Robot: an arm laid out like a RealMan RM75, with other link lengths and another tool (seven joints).
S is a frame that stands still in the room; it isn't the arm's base.
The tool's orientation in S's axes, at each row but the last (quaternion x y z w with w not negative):
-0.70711 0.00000 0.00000 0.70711
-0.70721 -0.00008 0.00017 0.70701
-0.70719 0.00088 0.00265 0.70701
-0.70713 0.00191 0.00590 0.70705
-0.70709 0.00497 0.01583 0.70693
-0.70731 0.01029 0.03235 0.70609
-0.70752 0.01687 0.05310 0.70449
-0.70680 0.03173 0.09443 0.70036
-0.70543 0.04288 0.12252 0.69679
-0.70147 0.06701 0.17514 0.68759
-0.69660 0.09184 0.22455 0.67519
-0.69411 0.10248 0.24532 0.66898
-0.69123 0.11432 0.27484 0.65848
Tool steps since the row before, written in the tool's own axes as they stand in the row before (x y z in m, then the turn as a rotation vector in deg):
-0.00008 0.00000 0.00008 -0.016 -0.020 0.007
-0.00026 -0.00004 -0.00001 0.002 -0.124 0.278
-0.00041 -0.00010 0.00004 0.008 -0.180 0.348
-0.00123 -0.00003 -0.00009 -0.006 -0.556 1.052
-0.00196 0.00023 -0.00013 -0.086 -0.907 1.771
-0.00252 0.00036 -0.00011 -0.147 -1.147 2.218
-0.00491 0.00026 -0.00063 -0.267 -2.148 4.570
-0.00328 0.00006 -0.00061 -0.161 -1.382 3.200
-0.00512 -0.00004 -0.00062 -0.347 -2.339 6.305
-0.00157 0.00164 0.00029 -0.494 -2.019 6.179
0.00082 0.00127 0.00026 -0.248 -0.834 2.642
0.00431 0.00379 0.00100 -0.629 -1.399 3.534
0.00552 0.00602 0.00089 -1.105 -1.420 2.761
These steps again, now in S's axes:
-0.00008 0.00008 0.00000 -0.016 0.007 0.020
-0.00026 -0.00001 0.00004 0.002 0.278 0.124
-0.00041 0.00004 0.00010 0.008 0.348 0.180
-0.00123 -0.00010 0.00004 -0.006 1.052 0.556
-0.00196 -0.00016 -0.00017 -0.086 1.770 0.909
-0.00253 -0.00019 -0.00021 -0.147 2.215 1.152
-0.00487 -0.00088 0.00023 -0.288 4.565 2.156
-0.00317 -0.00090 0.00053 -0.198 3.197 1.385
-0.00487 -0.00118 0.00123 -0.508 6.285 2.362
-0.00205 -0.00002 -0.00101 -0.732 6.125 2.110
0.00013 0.00031 -0.00150 -0.358 2.610 0.892
0.00171 0.00146 -0.00537 -0.601 3.460 1.584
0.00121 0.00135 -0.00801 -0.804 2.613 1.840

